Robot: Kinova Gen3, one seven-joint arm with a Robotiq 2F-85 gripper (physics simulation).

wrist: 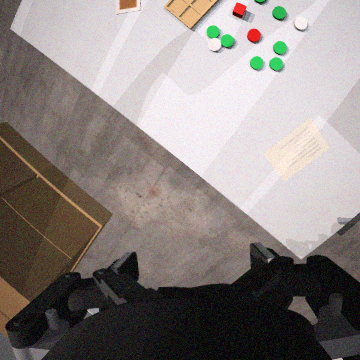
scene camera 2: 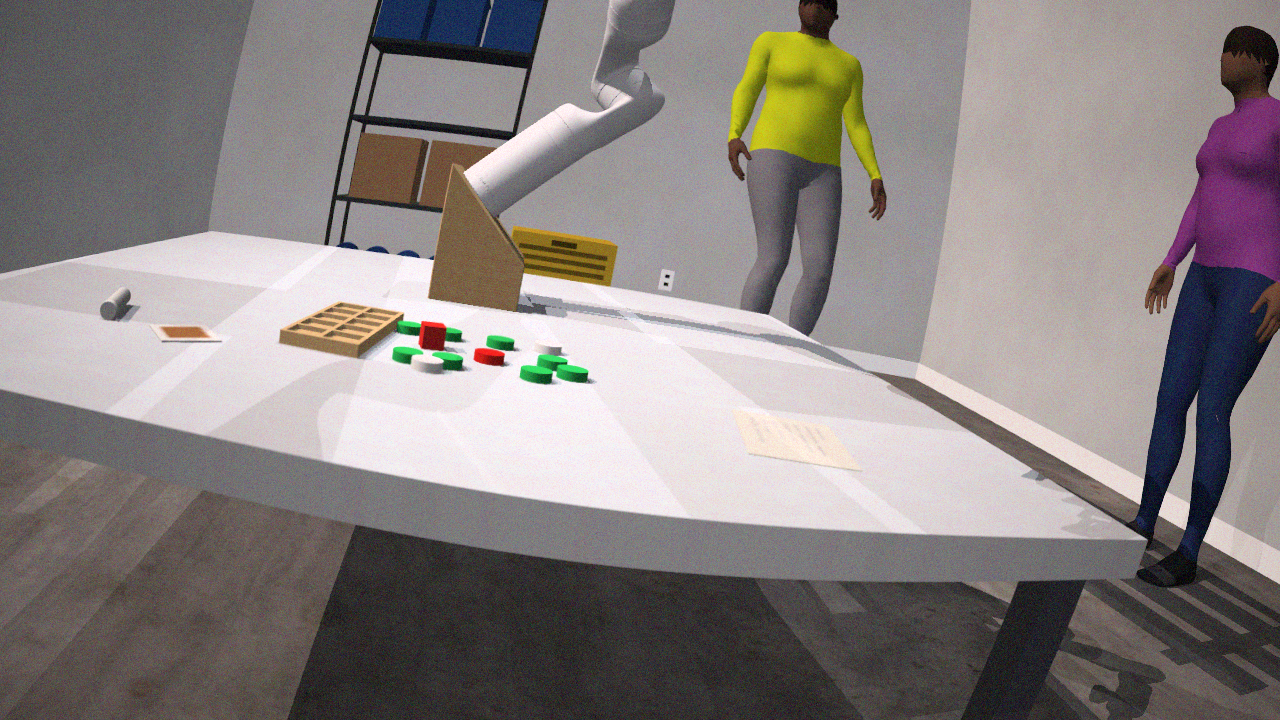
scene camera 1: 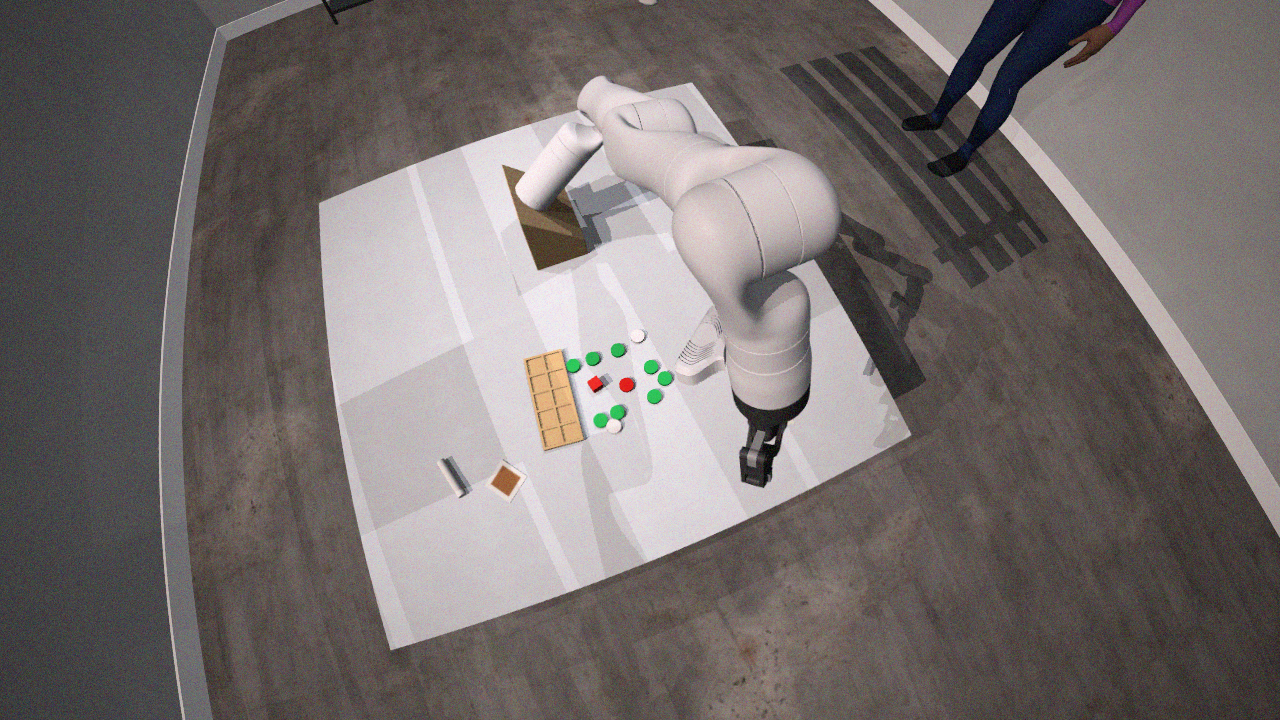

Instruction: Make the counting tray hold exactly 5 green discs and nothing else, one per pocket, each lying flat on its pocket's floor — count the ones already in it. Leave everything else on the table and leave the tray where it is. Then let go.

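The tan counting tray (scene camera 1: 573, 396) (scene camera 2: 317, 345) (wrist: 180, 16) has two rows of pockets; no disc shows in them in the first scene view. Several green discs lie flat on the table beside it, among them one close to its edge (scene camera 1: 573, 366), a pair (scene camera 1: 600, 420) (scene camera 1: 617, 411) touching or nearly touching a white disc (scene camera 1: 614, 426) (scene camera 2: 426, 363) (wrist: 214, 45), and a group of three (scene camera 1: 651, 367) (scene camera 1: 665, 378) (scene camera 1: 654, 396). A red disc (scene camera 1: 626, 385) (scene camera 2: 488, 356) (wrist: 254, 35) lies among them. My gripper (scene camera 1: 754, 474) (wrist: 192, 260) is open and empty, high up, well away from the discs.
A red cube (scene camera 1: 595, 384) (scene camera 2: 432, 335) (wrist: 239, 10) and another white disc (scene camera 1: 637, 335) (scene camera 2: 547, 347) (wrist: 300, 23) are near the discs. A white cylinder (scene camera 1: 452, 477) (scene camera 2: 114, 303), a brown-centred square (scene camera 1: 507, 480) (scene camera 2: 186, 334) and a paper note (scene camera 2: 796, 440) (wrist: 298, 149) lie farther off.
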